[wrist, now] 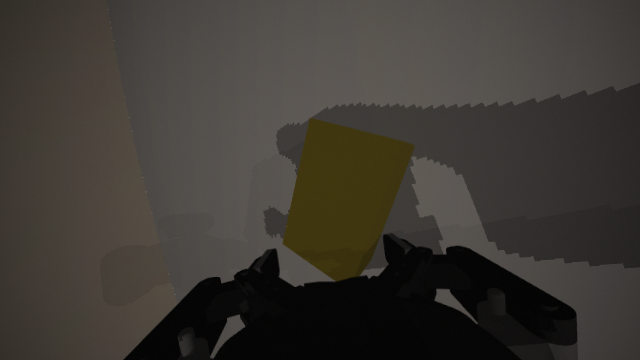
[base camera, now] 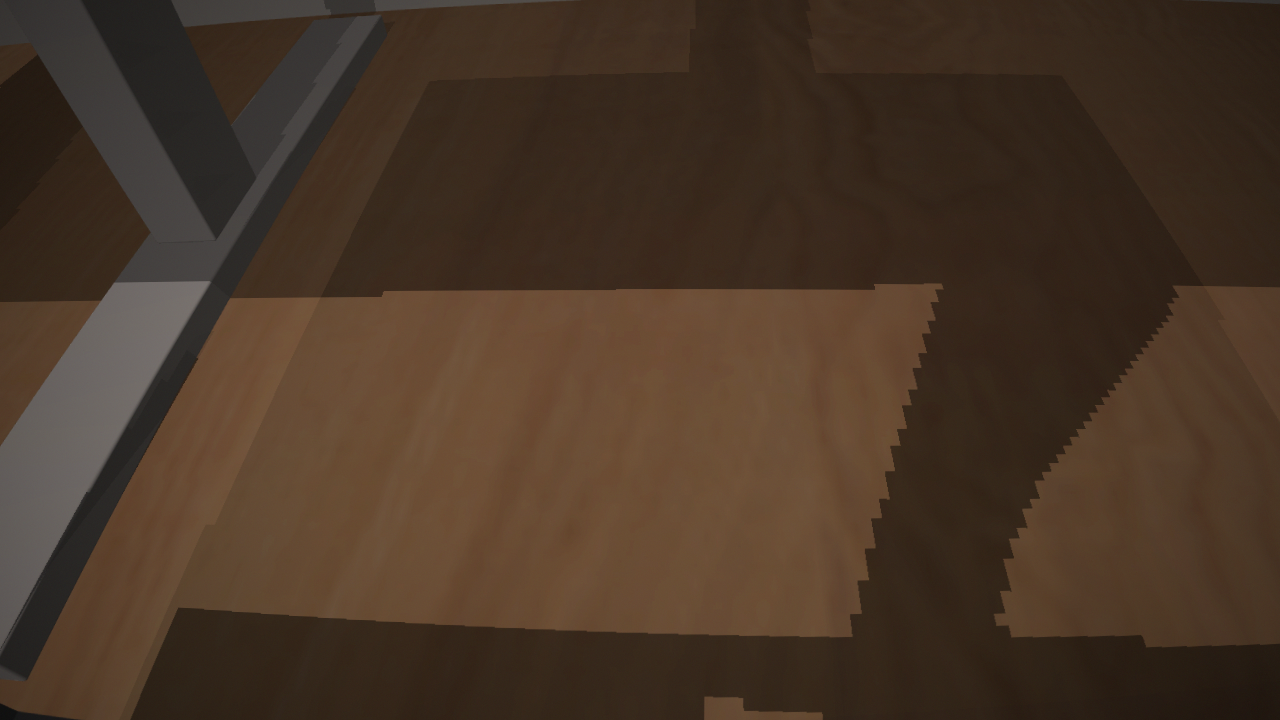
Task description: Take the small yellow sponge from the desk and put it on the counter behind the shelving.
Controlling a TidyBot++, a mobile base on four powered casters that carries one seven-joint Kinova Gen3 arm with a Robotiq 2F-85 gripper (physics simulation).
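Places are measured from the arm's base along level axes (x right, y up, z back), in metres.
Pixels of known places: gripper, fingertip midpoint: (wrist: pixel 331 253).
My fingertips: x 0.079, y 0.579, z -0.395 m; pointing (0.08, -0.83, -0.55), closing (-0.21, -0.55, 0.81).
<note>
Behind a point stands the place of what it marks.
The yellow sponge (wrist: pixel 347 190) @[z -0.353, x 0.122, y 0.598 m] lies on the grey desk top (wrist: pixel 210 75) @[z -0.516, x 0.338, y 0.553 m] in the middle of the wrist view, slightly turned. My gripper (wrist: pixel 331 253) @[z -0.395, x 0.079, y 0.579 m] is open and empty. Its two black fingertips show left and right of the sponge's near end in that view, and the black gripper body hides part of that end. How far the fingertips stand above the desk cannot be told. The sponge, the shelving and the counter do not show in the base camera view.
In the base camera view a grey desk leg (base camera: pixel 170 116) @[z -0.519, x -0.363, y -0.281 m] stands on a long grey foot bar (base camera: pixel 107 358) at the left, on the wooden floor (base camera: pixel 572 447) @[z -0.341, x -0.079, y -0.397 m]. Arm and desk shadows cross the floor. In the wrist view the desk's edge runs down the left, with brown floor (wrist: pixel 55 150) beyond.
</note>
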